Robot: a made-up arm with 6 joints.
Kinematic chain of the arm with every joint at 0, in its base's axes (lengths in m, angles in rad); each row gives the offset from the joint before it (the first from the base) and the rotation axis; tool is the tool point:
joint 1: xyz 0 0 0.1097 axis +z
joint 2: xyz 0 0.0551 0 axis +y
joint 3: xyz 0 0 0.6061 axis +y
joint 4: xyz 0 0 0.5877 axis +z
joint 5: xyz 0 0 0 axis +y
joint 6: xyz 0 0 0.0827 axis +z
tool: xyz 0 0 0
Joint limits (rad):
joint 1: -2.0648..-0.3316
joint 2: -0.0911..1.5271
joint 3: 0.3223..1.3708
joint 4: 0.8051..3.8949
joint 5: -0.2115..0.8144
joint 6: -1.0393..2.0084
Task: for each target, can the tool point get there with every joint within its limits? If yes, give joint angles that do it. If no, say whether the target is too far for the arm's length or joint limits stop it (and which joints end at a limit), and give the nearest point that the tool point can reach.
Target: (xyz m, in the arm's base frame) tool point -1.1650 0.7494 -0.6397
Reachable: no: too far | nearest point -0.3240 -0.6865 -0.5148 | short by 1.669 m
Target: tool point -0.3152 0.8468 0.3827
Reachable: no: joint limits stop it (at a limit: joint 1, joint 2, joint 3, joint 5) | nearest point 0.0910 0.0799 1.3482 | short by 1.298 m
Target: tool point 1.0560 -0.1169 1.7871
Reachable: no: too far | nearest point 0.6496 -0.1462 1.1807 | short by 0.731 m
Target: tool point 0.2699 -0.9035 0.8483
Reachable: yes | joints -1.3282 0.5332 0.7084 1.5615 -0.1224 -0.0508
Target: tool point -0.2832 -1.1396 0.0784
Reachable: yes | joints -1.8945 1.2082 0.8055 2.3205 0.6980 0.5580
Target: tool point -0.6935 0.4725 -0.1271
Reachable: no: joint limits stop it (at a limit: joint 1, joint 2, joint 3, joint 5) | nearest point -0.3218 -0.6855 -0.5153 | short by 1.277 m
